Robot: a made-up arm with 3 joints.
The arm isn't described. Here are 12 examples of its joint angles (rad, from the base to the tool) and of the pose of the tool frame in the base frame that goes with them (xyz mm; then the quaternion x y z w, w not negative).
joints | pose
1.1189 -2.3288 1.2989 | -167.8 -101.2 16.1 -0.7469 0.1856 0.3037 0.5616
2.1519 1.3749 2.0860 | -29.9 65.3 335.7 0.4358 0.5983 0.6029 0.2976
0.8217 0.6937 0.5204 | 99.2 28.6 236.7 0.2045 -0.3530 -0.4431 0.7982
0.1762 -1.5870 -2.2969 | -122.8 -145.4 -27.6 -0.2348 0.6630 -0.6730 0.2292
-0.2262 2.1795 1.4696 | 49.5 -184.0 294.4 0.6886 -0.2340 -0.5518 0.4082
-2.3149 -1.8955 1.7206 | 91.0 69.1 -26.0 -0.1923 0.6627 -0.5958 0.4109
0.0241 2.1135 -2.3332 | -98.9 -94.5 352.4 0.3479 0.4479 0.7982 0.2030
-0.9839 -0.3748 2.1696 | -109.4 19.5 105.5 0.3336 -0.8068 0.3620 0.3267
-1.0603 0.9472 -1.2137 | -132.8 40.2 225.8 0.0666 0.6273 0.5941 0.4992
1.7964 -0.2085 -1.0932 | 79.2 3.0 -9.9 0.3490 0.3916 -0.6983 0.4870
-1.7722 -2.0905 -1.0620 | 274.4 37.3 58.5 -0.6685 -0.4171 0.0581 0.6129
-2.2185 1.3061 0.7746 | -21.8 35.7 322.4 0.5191 0.3702 0.5563 0.5330
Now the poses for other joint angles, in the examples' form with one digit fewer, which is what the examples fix.
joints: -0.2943 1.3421 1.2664
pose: 30 -32 331 0.564 -0.385 -0.271 0.678
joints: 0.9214 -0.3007 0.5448
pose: 97 16 60 -0.247 -0.174 -0.387 0.871
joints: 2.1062 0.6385 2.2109
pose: 75 10 277 0.668 0.542 0.509 0.033
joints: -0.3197 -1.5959 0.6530
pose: 78 -93 -28 -0.634 -0.329 0.332 0.616
